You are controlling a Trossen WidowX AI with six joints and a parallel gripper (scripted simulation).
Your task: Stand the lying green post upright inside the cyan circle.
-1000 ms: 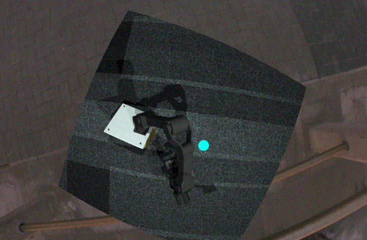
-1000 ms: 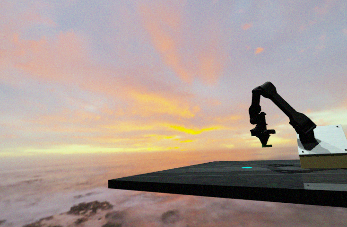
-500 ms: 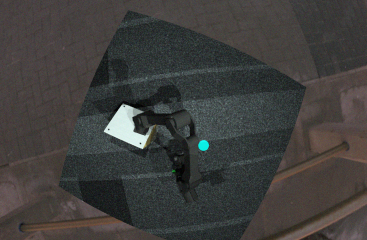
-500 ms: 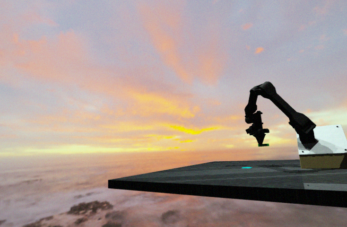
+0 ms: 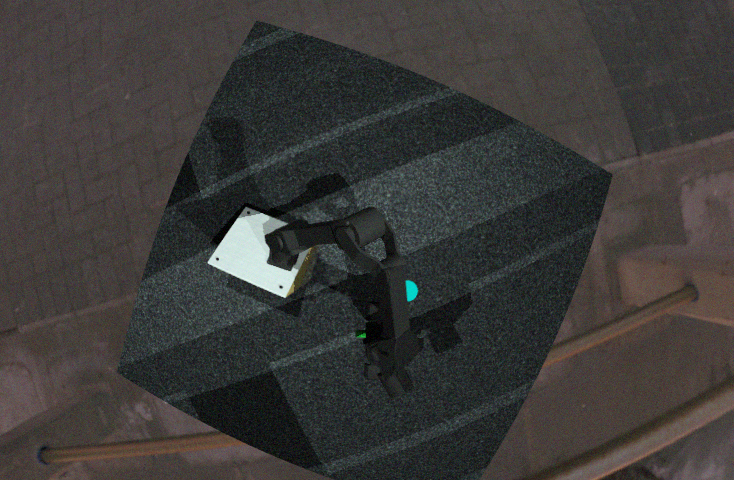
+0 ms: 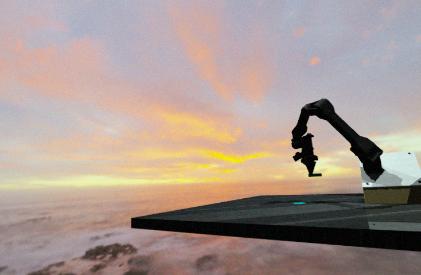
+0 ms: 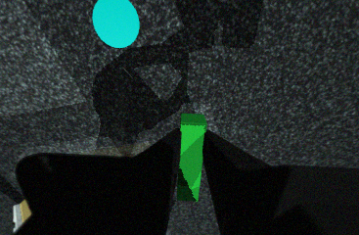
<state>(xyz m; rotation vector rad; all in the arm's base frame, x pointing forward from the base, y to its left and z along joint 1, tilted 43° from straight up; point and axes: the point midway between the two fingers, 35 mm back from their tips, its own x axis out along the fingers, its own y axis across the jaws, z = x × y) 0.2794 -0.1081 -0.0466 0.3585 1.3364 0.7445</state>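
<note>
Now: gripper tip 2 cm past the green post and 1 cm to the left of it. Round my gripper tip: cyan circle 6 cm ahead, 12 cm to the left, 14 cm below.
</note>
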